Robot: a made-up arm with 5 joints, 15 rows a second.
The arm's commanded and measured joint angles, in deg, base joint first. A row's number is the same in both.
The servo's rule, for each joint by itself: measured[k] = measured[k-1] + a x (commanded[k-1-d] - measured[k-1]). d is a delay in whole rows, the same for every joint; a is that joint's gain. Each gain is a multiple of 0.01, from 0.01 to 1. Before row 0 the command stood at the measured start. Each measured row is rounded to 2 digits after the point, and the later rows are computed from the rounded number. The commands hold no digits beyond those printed.
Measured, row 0: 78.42 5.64 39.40 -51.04 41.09
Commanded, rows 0 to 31: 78.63 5.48 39.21 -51.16 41.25; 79.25 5.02 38.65 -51.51 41.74; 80.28 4.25 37.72 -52.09 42.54; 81.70 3.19 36.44 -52.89 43.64; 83.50 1.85 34.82 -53.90 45.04; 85.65 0.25 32.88 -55.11 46.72; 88.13 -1.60 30.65 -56.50 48.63; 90.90 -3.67 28.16 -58.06 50.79; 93.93 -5.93 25.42 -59.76 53.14; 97.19 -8.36 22.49 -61.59 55.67; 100.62 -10.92 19.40 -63.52 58.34; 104.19 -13.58 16.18 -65.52 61.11; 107.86 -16.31 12.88 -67.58 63.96; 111.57 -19.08 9.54 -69.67 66.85; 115.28 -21.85 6.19 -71.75 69.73; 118.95 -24.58 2.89 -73.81 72.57; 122.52 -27.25 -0.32 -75.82 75.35; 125.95 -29.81 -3.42 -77.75 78.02; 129.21 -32.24 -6.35 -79.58 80.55; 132.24 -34.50 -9.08 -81.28 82.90; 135.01 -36.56 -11.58 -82.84 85.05; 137.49 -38.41 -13.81 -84.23 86.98; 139.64 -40.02 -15.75 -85.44 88.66; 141.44 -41.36 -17.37 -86.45 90.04; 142.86 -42.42 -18.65 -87.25 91.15; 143.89 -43.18 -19.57 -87.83 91.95; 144.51 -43.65 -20.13 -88.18 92.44; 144.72 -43.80 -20.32 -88.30 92.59; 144.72 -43.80 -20.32 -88.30 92.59; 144.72 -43.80 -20.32 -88.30 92.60; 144.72 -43.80 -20.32 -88.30 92.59; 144.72 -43.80 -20.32 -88.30 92.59
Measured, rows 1 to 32: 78.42 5.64 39.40 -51.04 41.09; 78.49 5.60 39.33 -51.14 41.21; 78.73 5.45 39.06 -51.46 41.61; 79.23 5.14 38.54 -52.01 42.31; 80.02 4.63 37.72 -52.78 43.31; 81.13 3.91 36.59 -53.75 44.61; 82.58 2.96 35.14 -54.93 46.19; 84.36 1.77 33.39 -56.30 48.02; 86.45 0.36 31.35 -57.83 50.10; 88.84 -1.28 29.04 -59.51 52.38; 91.51 -3.12 26.49 -61.32 54.85; 94.43 -5.15 23.72 -63.23 57.47; 97.55 -7.34 20.78 -65.22 60.20; 100.85 -9.67 17.70 -67.27 63.02; 104.28 -12.12 14.52 -69.36 65.89; 107.80 -14.65 11.27 -71.44 68.77; 111.37 -17.23 8.00 -73.50 71.62; 114.94 -19.84 4.76 -75.52 74.42; 118.46 -22.43 1.57 -77.46 77.12; 121.90 -24.98 -1.52 -79.30 79.69; 125.21 -27.46 -4.47 -81.02 82.10; 128.35 -29.83 -7.24 -82.60 84.31; 131.27 -32.06 -9.80 -84.02 86.31; 133.95 -34.13 -12.12 -85.26 88.07; 136.35 -36.01 -14.17 -86.30 89.55; 138.43 -37.68 -15.92 -87.13 90.75; 140.18 -39.11 -17.34 -87.74 91.65; 141.57 -40.29 -18.43 -88.12 92.24; 142.58 -41.20 -19.17 -88.28 92.50; 143.26 -41.88 -19.62 -88.30 92.57; 143.73 -42.38 -19.89 -88.30 92.59; 144.05 -42.75 -20.06 -88.30 92.59
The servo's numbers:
d 1
a 0.32 0.26 0.39 0.87 0.75

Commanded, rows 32 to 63: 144.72 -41.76 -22.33 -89.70 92.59; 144.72 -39.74 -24.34 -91.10 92.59; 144.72 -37.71 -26.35 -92.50 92.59; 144.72 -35.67 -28.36 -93.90 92.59; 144.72 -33.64 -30.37 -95.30 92.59; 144.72 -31.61 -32.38 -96.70 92.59; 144.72 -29.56 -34.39 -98.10 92.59; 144.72 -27.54 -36.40 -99.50 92.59; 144.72 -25.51 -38.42 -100.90 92.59; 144.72 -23.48 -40.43 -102.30 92.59; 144.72 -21.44 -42.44 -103.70 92.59; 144.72 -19.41 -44.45 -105.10 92.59; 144.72 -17.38 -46.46 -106.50 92.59; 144.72 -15.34 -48.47 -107.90 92.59; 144.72 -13.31 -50.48 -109.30 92.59; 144.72 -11.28 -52.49 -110.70 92.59; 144.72 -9.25 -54.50 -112.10 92.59; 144.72 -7.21 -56.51 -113.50 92.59; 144.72 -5.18 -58.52 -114.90 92.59; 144.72 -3.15 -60.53 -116.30 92.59; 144.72 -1.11 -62.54 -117.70 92.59; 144.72 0.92 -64.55 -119.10 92.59; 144.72 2.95 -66.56 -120.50 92.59; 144.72 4.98 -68.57 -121.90 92.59; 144.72 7.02 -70.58 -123.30 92.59; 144.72 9.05 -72.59 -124.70 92.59; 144.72 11.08 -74.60 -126.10 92.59; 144.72 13.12 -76.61 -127.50 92.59; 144.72 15.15 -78.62 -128.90 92.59; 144.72 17.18 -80.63 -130.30 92.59; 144.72 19.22 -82.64 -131.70 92.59; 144.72 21.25 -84.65 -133.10 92.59
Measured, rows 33 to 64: 144.26 -43.02 -20.16 -88.30 92.59; 144.41 -42.69 -21.01 -89.52 92.59; 144.51 -41.92 -22.31 -90.89 92.59; 144.58 -40.83 -23.89 -92.29 92.59; 144.62 -39.49 -25.63 -93.69 92.59; 144.65 -37.97 -27.48 -95.09 92.59; 144.67 -36.32 -29.39 -96.49 92.59; 144.69 -34.56 -31.34 -97.89 92.59; 144.70 -32.73 -33.31 -99.29 92.59; 144.71 -30.85 -35.30 -100.69 92.59; 144.71 -28.93 -37.30 -102.09 92.59; 144.71 -26.98 -39.30 -103.49 92.59; 144.71 -25.01 -41.31 -104.89 92.59; 144.71 -23.03 -43.32 -106.29 92.59; 144.71 -21.03 -45.33 -107.69 92.59; 144.71 -19.02 -47.34 -109.09 92.59; 144.71 -17.01 -49.35 -110.49 92.59; 144.71 -14.99 -51.36 -111.89 92.59; 144.71 -12.97 -53.37 -113.29 92.59; 144.71 -10.94 -55.38 -114.69 92.59; 144.71 -8.91 -57.39 -116.09 92.59; 144.71 -6.88 -59.40 -117.49 92.59; 144.71 -4.85 -61.41 -118.89 92.59; 144.71 -2.82 -63.42 -120.29 92.59; 144.71 -0.79 -65.43 -121.69 92.59; 144.71 1.24 -67.44 -123.09 92.59; 144.71 3.27 -69.45 -124.49 92.59; 144.71 5.30 -71.46 -125.89 92.59; 144.71 7.33 -73.47 -127.29 92.59; 144.71 9.36 -75.48 -128.69 92.59; 144.71 11.39 -77.49 -130.09 92.59; 144.71 13.43 -79.50 -131.49 92.59
